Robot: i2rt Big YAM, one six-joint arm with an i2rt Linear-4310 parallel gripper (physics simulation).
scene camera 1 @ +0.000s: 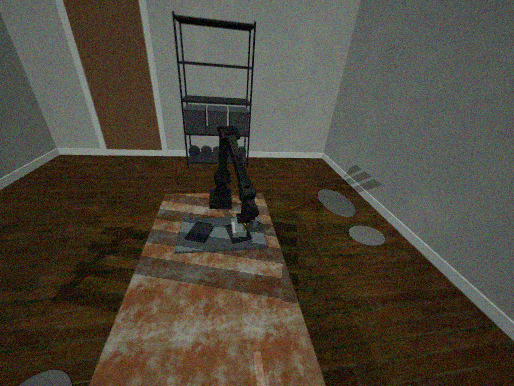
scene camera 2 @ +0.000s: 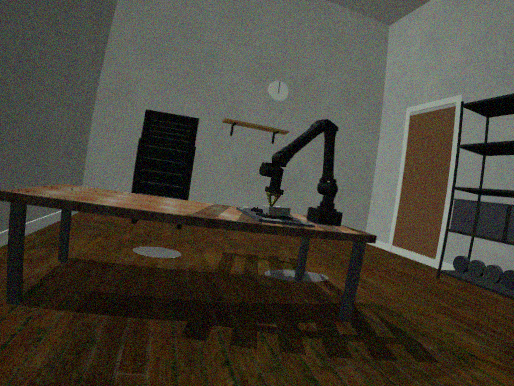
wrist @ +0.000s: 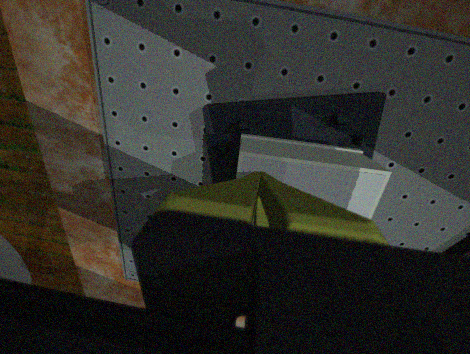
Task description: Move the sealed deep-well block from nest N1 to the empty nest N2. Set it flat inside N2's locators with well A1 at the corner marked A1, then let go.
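Places are measured from the arm's base along level axes (x back, y right, z up), in centimetres.
Pixels of known places: gripper, between the fingertips: (scene camera 1: 244, 229) (scene camera 2: 270, 206) (wrist: 258, 182); arm's base, origin of its link: (scene camera 1: 221, 193) (scene camera 2: 326, 210).
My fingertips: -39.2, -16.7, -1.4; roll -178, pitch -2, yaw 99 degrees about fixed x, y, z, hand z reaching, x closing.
Note:
Ahead of a thing's pixels: the offset from my fingertips to its top centre, as dx, dy, dz. Level surfaces: height alone.
A grey, pale-lidded block @[+4.3, +3.5, +0.7] (scene camera 1: 239, 230) (scene camera 2: 279, 211) (wrist: 300, 172) is at a dark nest @[+3.4, +3.6, -3.4] (scene camera 1: 246, 240) (wrist: 240, 117), the right-hand one in scene camera 1. Part of that nest shows beyond the block in the wrist view; I cannot tell whether the block sits fully flat. My gripper (scene camera 2: 272, 204) (wrist: 258, 182) is shut and empty. Its yellow-green fingertips meet in a point just above the block and hide its near part in the wrist view. Another dark nest @[+3.4, +27.0, -3.4] (scene camera 1: 199, 232) stands empty at the left in scene camera 1. The nest labels and the A1 marks are not readable.
Both nests are on a grey perforated plate @[+4.3, +13.6, -5.5] (scene camera 1: 215, 246) (wrist: 125, 60) on a long brown table @[dz -6.9] (scene camera 1: 200, 320) (scene camera 2: 125, 200). The arm's base (scene camera 1: 220, 199) (scene camera 2: 324, 215) stands behind the plate. A shelf rack (scene camera 1: 215, 21) is at the wall beyond the table.

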